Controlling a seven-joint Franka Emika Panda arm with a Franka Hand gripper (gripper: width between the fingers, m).
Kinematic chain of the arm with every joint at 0, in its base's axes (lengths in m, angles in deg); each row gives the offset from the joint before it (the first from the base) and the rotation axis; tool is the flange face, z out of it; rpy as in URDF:
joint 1: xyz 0 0 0.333 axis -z
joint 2: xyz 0 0 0 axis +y
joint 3: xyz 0 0 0.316 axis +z
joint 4: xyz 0.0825 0 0 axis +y
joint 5: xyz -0.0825 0 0.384 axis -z
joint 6: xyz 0 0 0 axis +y
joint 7: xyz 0.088 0 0 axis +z
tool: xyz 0 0 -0.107 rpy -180 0 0
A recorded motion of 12 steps. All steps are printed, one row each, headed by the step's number.
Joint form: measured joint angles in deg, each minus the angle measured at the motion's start. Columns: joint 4, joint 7, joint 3, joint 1, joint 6, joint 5, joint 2.
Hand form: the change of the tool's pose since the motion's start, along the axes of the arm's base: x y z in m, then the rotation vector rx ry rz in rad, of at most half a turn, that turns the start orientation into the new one. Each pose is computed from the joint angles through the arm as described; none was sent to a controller.
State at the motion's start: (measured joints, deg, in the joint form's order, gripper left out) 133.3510 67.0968 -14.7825 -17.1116 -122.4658 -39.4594 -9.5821
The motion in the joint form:
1: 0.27 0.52 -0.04 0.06 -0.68 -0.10 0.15
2: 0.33 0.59 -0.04 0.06 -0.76 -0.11 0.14
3: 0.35 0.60 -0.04 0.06 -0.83 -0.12 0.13
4: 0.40 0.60 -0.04 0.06 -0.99 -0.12 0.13
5: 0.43 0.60 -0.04 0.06 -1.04 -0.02 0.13
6: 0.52 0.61 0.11 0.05 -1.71 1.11 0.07
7: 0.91 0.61 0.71 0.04 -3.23 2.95 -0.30
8: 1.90 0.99 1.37 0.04 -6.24 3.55 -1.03
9: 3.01 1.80 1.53 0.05 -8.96 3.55 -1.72
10: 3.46 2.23 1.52 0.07 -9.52 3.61 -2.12
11: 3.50 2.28 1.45 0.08 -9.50 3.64 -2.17
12: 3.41 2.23 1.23 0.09 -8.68 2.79 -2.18
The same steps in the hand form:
1: 0.0003 -0.0017 -0.0027 -0.0038 -0.0069 -0.0017
2: 0.0001 -0.0018 -0.0030 -0.0042 -0.0078 -0.0015
3: 0.0001 -0.0019 -0.0030 -0.0044 -0.0086 -0.0022
4: 0.0002 -0.0021 -0.0032 -0.0054 -0.0099 -0.0037
5: 0.0001 -0.0022 -0.0035 -0.0071 -0.0101 -0.0032
6: 0.0004 -0.0024 -0.0034 -0.0272 -0.0200 0.0047
7: -0.0002 -0.0004 -0.0022 -0.0617 -0.0431 0.0196
8: -0.0012 0.0007 -0.0005 -0.0859 -0.0848 0.0152
9: -0.0028 -0.0019 -0.0002 -0.1002 -0.1221 0.0053
10: -0.0044 -0.0030 0.0001 -0.1033 -0.1327 0.0068
11: -0.0046 -0.0037 0.0002 -0.1034 -0.1329 0.0067
12: -0.0052 -0.0043 0.0000 -0.0865 -0.1210 0.0003

